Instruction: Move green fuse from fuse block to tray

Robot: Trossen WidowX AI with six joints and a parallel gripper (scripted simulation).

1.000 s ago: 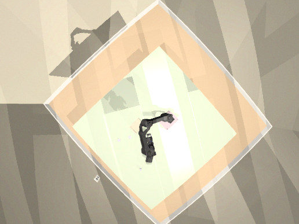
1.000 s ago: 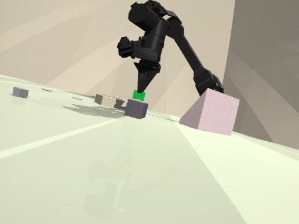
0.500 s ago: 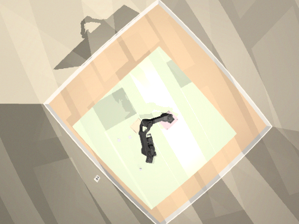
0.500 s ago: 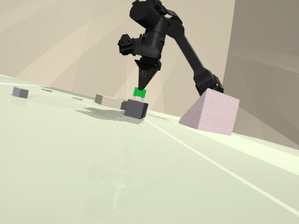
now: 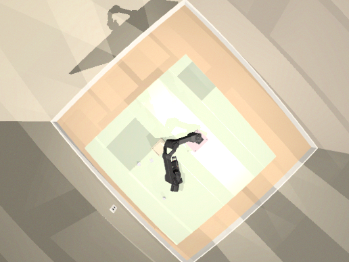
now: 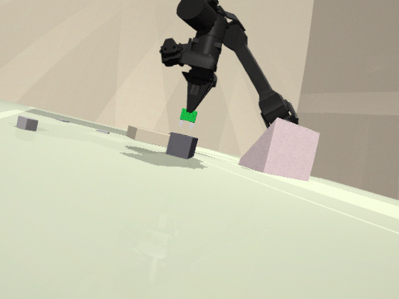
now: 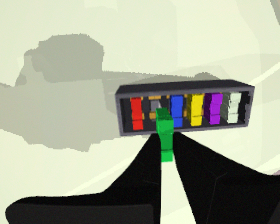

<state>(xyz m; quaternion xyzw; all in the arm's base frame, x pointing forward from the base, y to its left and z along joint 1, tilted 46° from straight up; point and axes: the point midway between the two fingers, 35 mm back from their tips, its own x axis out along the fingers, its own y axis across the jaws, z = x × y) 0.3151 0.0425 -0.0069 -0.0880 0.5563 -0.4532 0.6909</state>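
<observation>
The tray lies 23 cm to the right of my gripper tip, 8 cm below it and 3 cm behind it. The rest, counted from my gripper tip: green fuse (1 cm below).
</observation>
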